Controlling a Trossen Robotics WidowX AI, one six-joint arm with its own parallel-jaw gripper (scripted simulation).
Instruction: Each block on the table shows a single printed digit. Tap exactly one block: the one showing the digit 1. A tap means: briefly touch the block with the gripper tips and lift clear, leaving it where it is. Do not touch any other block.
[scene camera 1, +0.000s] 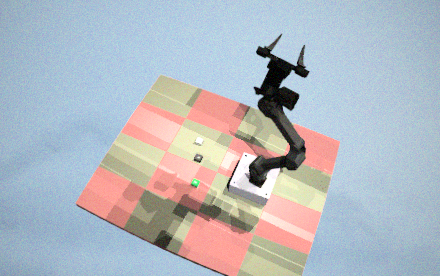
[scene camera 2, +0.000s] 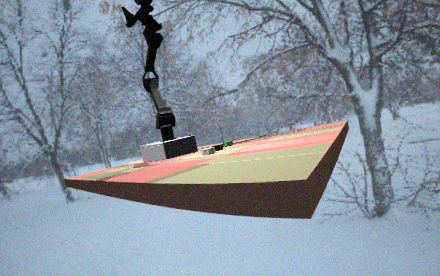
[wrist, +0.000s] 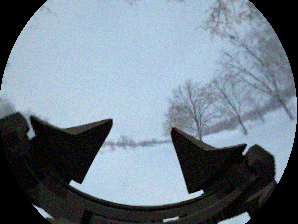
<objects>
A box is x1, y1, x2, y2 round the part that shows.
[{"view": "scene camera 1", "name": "my gripper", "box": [256, 33, 308, 83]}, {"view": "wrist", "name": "my gripper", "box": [0, 112, 277, 223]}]
</objects>
